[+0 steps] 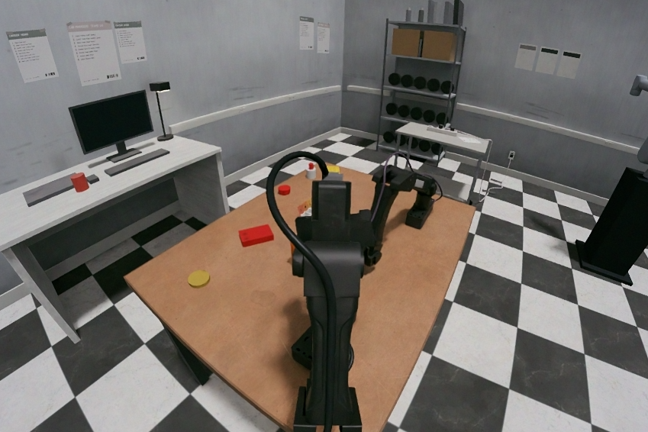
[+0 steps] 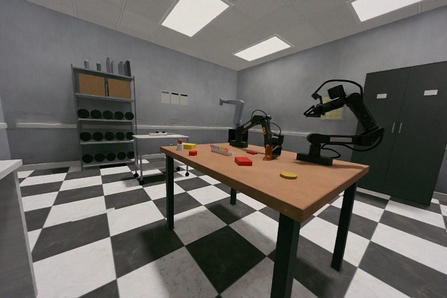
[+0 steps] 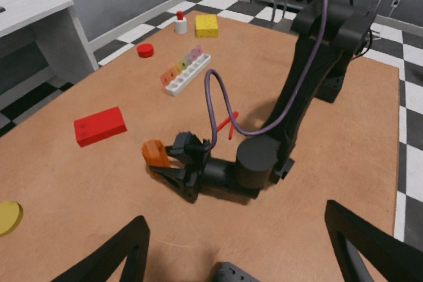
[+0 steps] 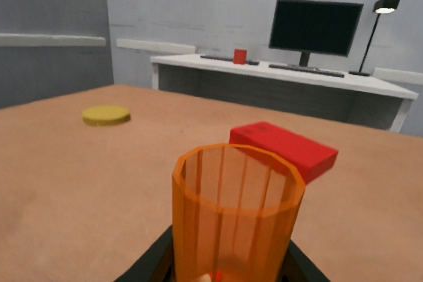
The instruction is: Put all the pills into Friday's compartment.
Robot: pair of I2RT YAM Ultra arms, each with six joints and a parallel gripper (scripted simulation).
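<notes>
Now: right hand 2 cm above the orange pill bottle.
</notes>
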